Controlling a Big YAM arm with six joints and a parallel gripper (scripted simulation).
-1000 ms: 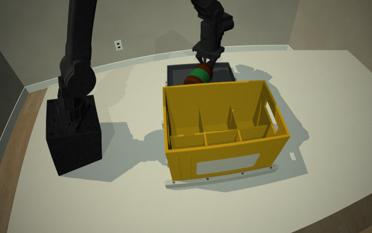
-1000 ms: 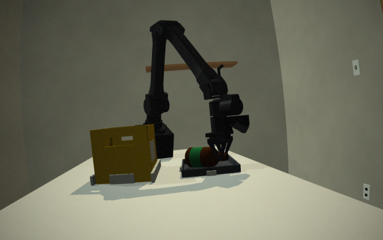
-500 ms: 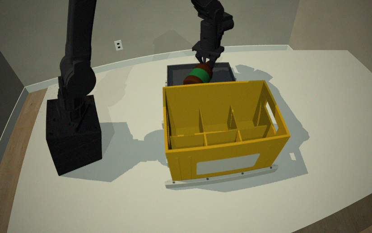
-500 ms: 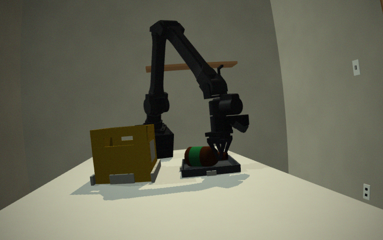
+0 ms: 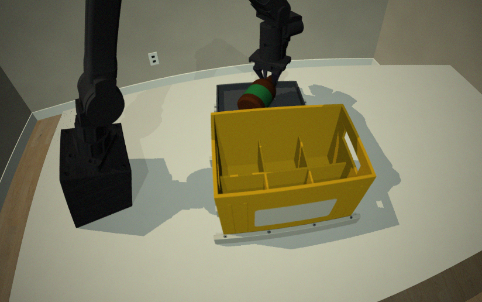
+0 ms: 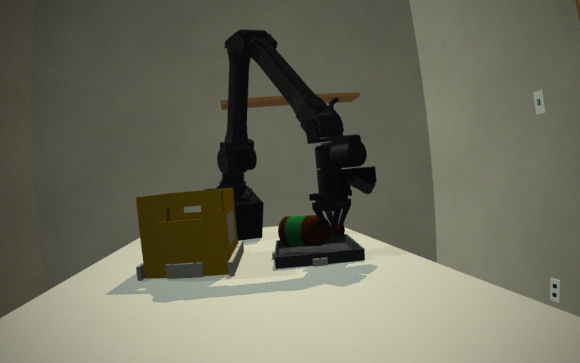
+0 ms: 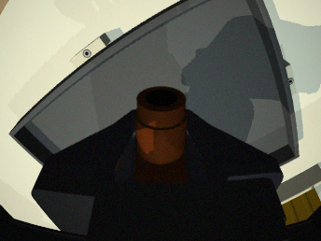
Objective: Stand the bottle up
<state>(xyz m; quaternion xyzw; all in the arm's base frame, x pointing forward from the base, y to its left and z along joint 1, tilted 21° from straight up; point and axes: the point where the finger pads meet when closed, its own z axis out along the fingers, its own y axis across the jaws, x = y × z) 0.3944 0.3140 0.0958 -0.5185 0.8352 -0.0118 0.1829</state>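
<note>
The bottle lies 2 cm behind my hand and 5 cm to the right of it. The rest, counted from my hand: tray: 2 cm behind, 5 cm to the right, 4 cm below; yellow crate: 3 cm ahead, 33 cm to the right, 3 cm above.
</note>
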